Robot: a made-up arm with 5 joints.
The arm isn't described. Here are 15 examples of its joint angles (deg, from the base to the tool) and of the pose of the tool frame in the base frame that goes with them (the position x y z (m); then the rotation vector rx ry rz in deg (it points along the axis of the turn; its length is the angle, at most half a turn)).
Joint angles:
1: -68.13 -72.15 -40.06 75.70 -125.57
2: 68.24 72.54 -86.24 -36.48 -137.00
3: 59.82 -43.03 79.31 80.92 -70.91
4: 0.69 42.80 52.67 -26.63 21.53
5: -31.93 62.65 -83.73 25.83 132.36
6: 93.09 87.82 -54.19 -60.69 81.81
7: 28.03 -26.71 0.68 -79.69 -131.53
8: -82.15 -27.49 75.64 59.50 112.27
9: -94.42 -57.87 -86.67 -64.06 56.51
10: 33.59 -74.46 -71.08 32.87 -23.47
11: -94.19 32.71 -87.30 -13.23 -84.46
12: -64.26 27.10 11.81 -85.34 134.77
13: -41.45 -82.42 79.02 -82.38 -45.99
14: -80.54 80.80 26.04 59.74 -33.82
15: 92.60 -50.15 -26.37 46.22 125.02
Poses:
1: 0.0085 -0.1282 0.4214 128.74 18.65 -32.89
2: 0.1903 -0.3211 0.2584 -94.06 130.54 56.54
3: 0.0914 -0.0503 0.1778 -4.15 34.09 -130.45
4: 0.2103 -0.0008 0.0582 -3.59 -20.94 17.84
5: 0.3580 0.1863 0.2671 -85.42 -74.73 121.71
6: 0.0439 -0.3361 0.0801 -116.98 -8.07 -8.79
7: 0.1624 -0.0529 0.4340 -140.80 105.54 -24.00
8: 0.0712 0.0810 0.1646 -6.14 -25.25 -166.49
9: 0.0795 -0.2522 0.3477 -27.90 75.22 129.93
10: -0.1550 0.1446 0.3705 10.20 159.26 -15.96
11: 0.0432 0.2289 0.4469 157.84 1.98 1.87
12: 0.1784 0.2457 0.2217 90.14 134.35 -64.01
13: 0.0914 0.0282 0.2859 124.55 -124.05 -0.41
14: 0.0742 0.0850 -0.0012 -66.76 40.79 37.07
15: 0.0621 0.0012 0.4701 -115.62 36.27 17.78
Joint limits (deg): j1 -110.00..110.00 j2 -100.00..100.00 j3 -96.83..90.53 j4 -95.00..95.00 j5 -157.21..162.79
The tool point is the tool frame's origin. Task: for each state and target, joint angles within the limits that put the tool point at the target. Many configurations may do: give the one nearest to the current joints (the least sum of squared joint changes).
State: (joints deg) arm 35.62 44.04 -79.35 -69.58 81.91
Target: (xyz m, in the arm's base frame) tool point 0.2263 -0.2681 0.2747
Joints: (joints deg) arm 58.53 66.73 -77.40 -85.76 81.91
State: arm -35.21 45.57 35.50 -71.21 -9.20
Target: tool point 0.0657 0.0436 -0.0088
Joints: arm -82.54 92.31 50.93 -60.60 -9.20
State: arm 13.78 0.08 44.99 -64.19 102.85
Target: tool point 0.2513 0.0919 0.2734
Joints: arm -25.51 -7.14 36.64 -65.38 102.85
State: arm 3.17 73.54 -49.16 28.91 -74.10
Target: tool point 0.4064 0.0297 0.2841
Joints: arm -4.75 52.54 -69.39 17.47 -74.10
